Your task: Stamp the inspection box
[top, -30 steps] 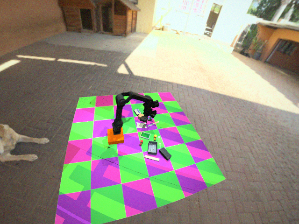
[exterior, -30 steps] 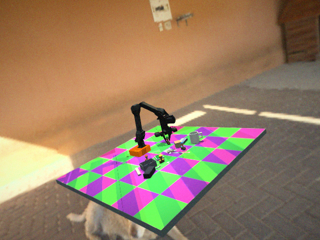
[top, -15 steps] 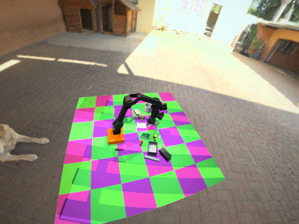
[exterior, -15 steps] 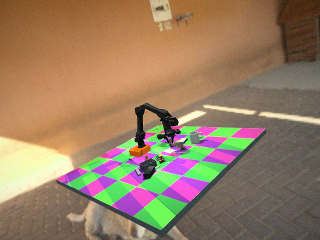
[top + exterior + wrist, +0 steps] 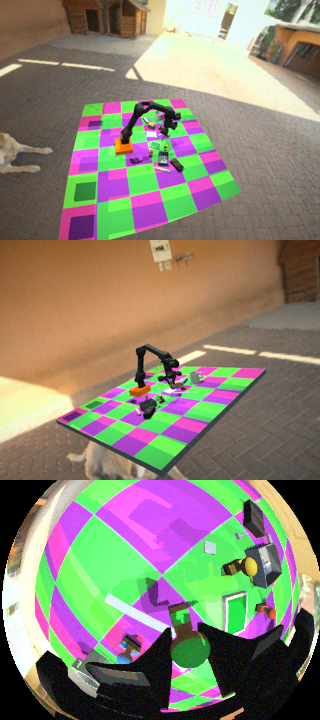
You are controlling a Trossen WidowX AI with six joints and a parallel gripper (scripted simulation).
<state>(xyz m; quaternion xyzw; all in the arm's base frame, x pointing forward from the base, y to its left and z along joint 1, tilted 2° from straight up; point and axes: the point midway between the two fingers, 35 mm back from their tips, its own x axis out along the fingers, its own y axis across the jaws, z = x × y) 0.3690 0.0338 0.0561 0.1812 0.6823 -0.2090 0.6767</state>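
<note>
My gripper tip is now 1 cm past the blue-knobbed stamp, 12 cm to the right of it and 6 cm above it. Round my gripper tip: green-knobbed stamp: right at my gripper tip; then yellow-knobbed stamp: 2 cm behind, 13 cm to the right, 6 cm below; then green ink pad: 10 cm behind, 8 cm to the right, 8 cm below.
</note>
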